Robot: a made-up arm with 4 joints.
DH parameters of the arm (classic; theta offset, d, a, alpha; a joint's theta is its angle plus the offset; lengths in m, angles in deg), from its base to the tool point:
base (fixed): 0 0.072 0 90
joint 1: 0 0.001 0.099 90
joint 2: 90 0.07 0.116 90
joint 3: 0 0.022 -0.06 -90
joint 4: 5.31 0 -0.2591 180
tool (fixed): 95.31 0.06 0 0
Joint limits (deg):
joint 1: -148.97..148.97
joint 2: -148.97..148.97
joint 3: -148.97..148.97
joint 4: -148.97..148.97
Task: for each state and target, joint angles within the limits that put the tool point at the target. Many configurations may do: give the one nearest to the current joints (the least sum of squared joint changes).
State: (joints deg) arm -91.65 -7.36 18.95 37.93
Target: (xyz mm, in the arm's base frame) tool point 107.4 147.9 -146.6
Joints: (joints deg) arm -87.43 -11.08 23.22 24.42
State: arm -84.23 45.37 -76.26 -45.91
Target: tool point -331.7 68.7 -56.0
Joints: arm -78.98 59.24 -78.15 -28.18
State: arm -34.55 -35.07 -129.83 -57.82
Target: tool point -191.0 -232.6 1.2
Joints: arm -54.41 -22.86 -133.77 -82.43
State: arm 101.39 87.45 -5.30 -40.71
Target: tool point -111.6 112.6 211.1
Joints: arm 60.69 43.77 41.48 -33.89
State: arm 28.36 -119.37 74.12 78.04
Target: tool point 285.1 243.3 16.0
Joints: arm 28.35 -100.74 93.73 125.99
